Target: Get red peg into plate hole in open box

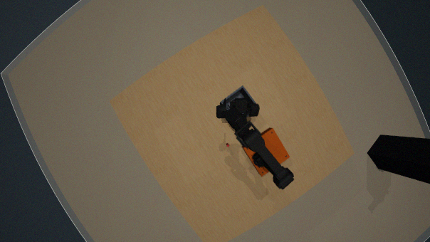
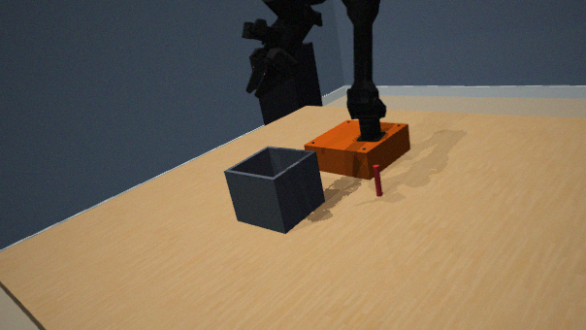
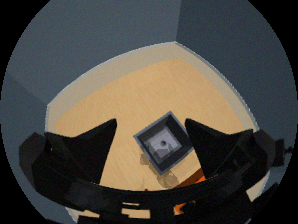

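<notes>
The red peg is 27 cm below my gripper tip, 19 cm to the left of it and 17 cm behind it. Also, from my gripper tip: grey plate: 27 cm below, 4 cm behind, 3 cm to the right.
</notes>
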